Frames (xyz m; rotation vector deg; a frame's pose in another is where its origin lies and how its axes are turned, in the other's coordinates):
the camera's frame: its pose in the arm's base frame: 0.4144 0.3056 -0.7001 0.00 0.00 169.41
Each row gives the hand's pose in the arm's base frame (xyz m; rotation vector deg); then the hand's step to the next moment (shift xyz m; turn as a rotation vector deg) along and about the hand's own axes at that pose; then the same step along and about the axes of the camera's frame.
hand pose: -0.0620 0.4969 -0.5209 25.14 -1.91 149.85
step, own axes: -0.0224 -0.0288 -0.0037 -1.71 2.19 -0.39
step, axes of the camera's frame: -0.0276 -0.0209 -0.0121 -0.77 2.58 -0.79
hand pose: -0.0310 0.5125 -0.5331 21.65 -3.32 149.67
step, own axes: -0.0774 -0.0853 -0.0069 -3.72 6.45 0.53
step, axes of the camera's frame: -0.0952 -0.0576 -0.0304 -1.52 7.30 -0.34
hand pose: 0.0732 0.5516 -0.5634 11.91 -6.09 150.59
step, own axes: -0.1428 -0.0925 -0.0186 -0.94 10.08 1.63
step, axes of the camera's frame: -0.1604 -0.0454 -0.0387 2.08 9.98 1.07
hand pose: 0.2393 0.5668 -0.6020 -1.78 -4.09 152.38
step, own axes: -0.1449 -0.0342 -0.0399 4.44 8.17 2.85
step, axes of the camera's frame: -0.1495 0.0077 -0.0365 6.70 6.65 2.35
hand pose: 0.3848 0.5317 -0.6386 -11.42 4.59 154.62
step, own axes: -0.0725 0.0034 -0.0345 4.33 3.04 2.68
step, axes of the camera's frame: -0.0735 0.0231 -0.0229 5.29 1.72 2.06
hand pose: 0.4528 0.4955 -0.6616 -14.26 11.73 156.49
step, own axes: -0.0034 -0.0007 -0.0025 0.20 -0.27 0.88
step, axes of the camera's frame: -0.0039 0.0003 -0.0018 0.29 -0.43 0.79
